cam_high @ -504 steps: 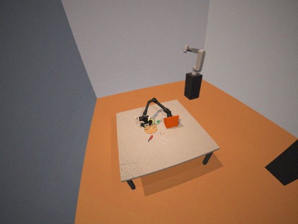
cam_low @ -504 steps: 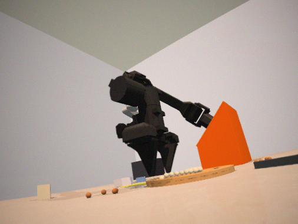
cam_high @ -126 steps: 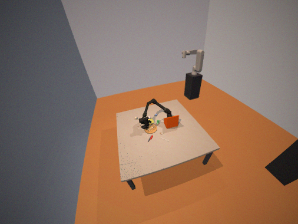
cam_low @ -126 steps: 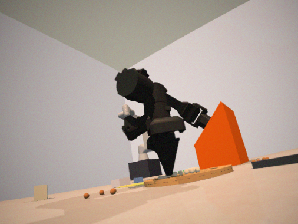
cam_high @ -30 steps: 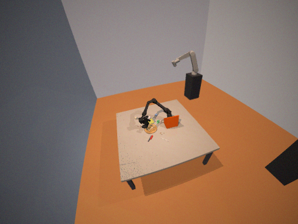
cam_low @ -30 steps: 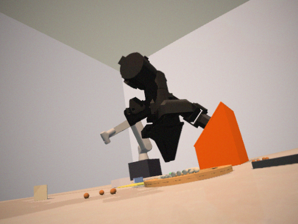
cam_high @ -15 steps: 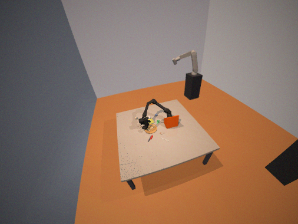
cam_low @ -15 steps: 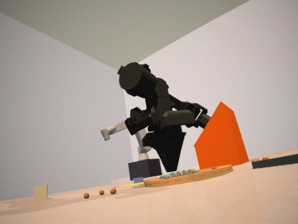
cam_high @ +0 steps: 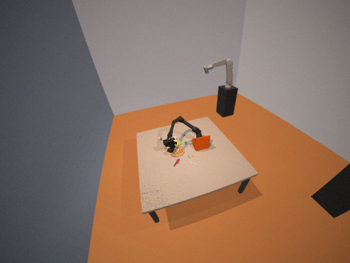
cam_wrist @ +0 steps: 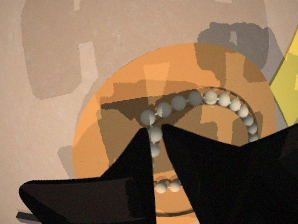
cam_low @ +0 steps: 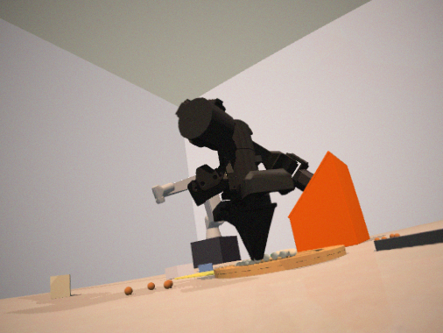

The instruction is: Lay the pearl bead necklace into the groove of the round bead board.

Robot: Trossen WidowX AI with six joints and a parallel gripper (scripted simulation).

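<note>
Right now the round wooden bead board is 6 cm behind my gripper tip, 1 cm to the left of it and 1 cm below it. Also, from my gripper tip: tan cube 11 cm ahead, 32 cm to the right; then yellow flat piece 11 cm behind, 16 cm to the right, 1 cm below; then red-handled tool 19 cm to the left, 1 cm below.
</note>
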